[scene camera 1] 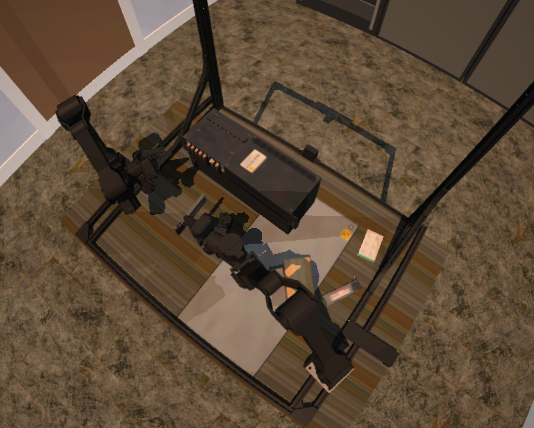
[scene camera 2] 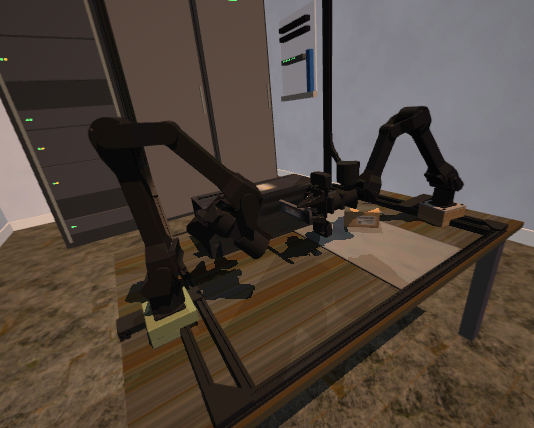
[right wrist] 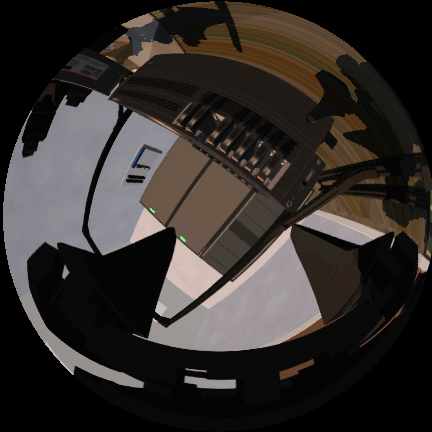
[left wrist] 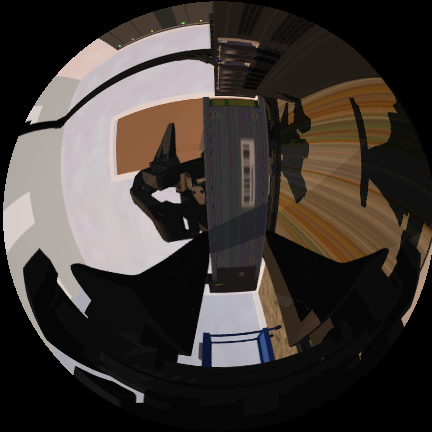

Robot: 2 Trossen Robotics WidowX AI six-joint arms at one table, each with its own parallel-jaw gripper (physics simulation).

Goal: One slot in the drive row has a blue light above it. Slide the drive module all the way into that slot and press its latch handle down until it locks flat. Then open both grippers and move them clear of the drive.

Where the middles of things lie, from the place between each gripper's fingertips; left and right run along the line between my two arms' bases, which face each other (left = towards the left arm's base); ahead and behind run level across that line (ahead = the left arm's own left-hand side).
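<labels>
My left hand is 16 cm above the grey mat [scene camera 1: 236, 322], and it's 8 cm past the mat and 26 cm to the right of it.
The mat is 22 cm below my right hand, and from that same hand it's 3 cm ahead and 45 cm to the left.
</labels>
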